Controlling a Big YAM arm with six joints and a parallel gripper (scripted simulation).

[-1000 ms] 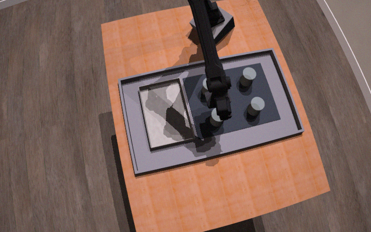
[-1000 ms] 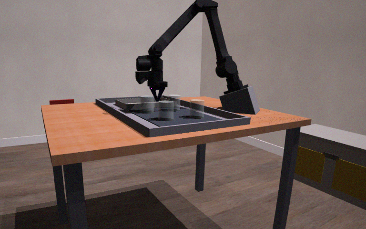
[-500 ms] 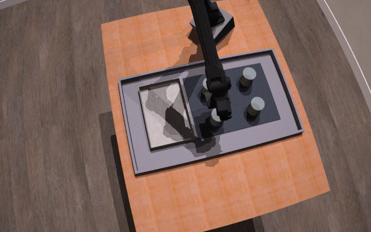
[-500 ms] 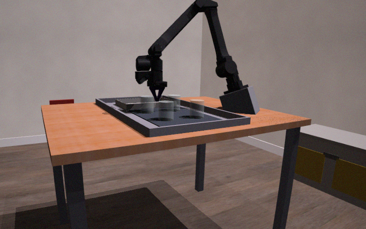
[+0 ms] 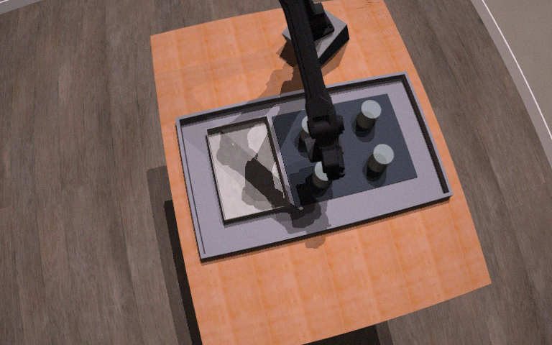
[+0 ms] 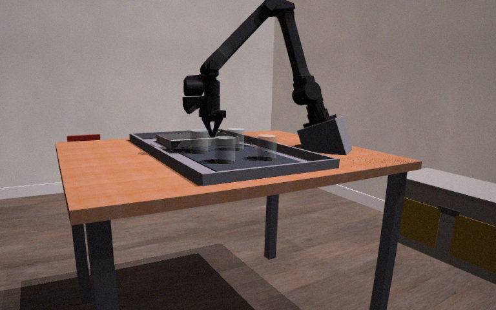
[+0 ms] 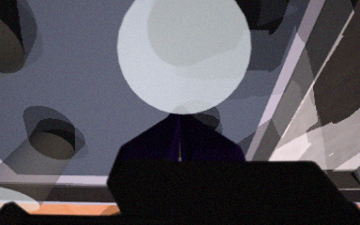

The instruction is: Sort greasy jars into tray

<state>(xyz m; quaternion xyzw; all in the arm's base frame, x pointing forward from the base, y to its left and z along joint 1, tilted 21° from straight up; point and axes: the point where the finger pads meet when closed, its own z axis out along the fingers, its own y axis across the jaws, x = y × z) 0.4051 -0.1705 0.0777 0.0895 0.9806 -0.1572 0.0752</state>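
My gripper is now 60 mm above the rimmed steel top and 20 mm past it. The rest, counted from my hand: dark drying mat: 100 mm to the left, 60 mm below, 10 mm behind; pale tray: 210 mm to the right, 80 mm behind, 50 mm below.
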